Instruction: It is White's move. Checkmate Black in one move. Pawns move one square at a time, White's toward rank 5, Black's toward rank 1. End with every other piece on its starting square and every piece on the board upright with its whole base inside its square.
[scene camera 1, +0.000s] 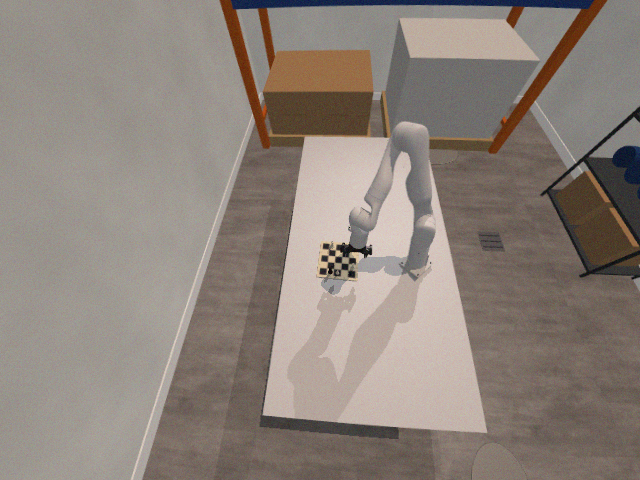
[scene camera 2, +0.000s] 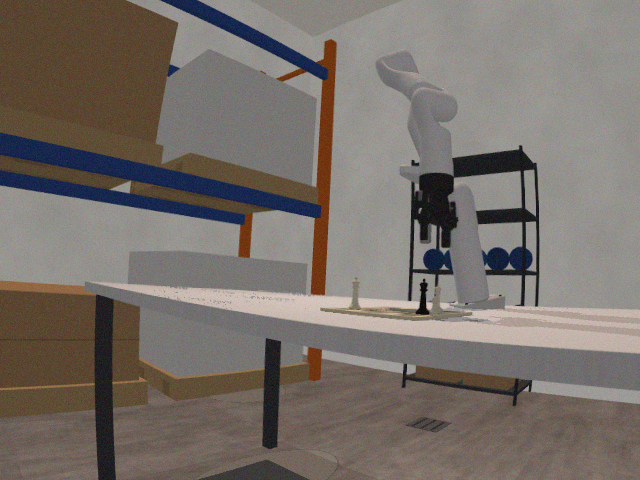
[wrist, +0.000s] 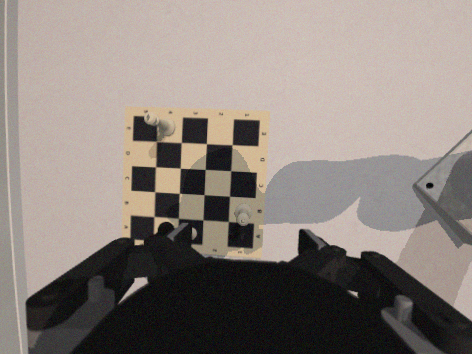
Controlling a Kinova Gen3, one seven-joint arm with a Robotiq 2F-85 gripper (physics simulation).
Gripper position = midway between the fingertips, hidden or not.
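Note:
Gripper in scene camera 2 (scene camera 2: 436, 245), in the wrist view (wrist: 244, 238). Chessboard in scene camera 1 (scene camera 1: 328, 257), in scene camera 2 (scene camera 2: 383, 312), in the wrist view (wrist: 216, 159).

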